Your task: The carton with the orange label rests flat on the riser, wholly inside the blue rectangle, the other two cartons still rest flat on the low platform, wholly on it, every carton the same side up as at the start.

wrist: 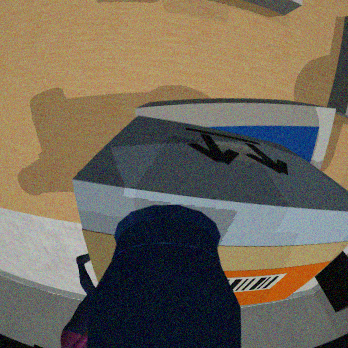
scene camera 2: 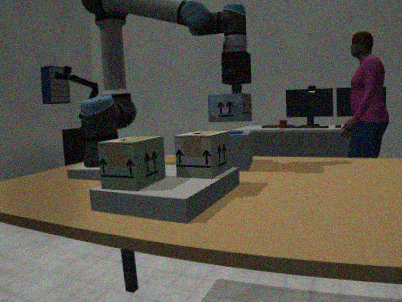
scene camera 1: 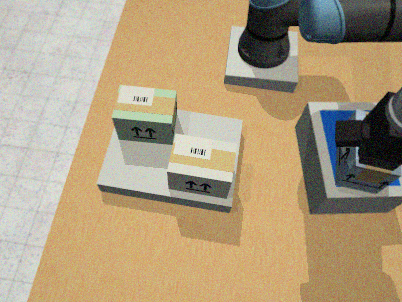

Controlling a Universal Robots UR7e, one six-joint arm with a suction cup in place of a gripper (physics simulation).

The pictures show: my suction cup, a riser, a white-edged carton, a green-edged carton, a low platform and an orange-labelled carton.
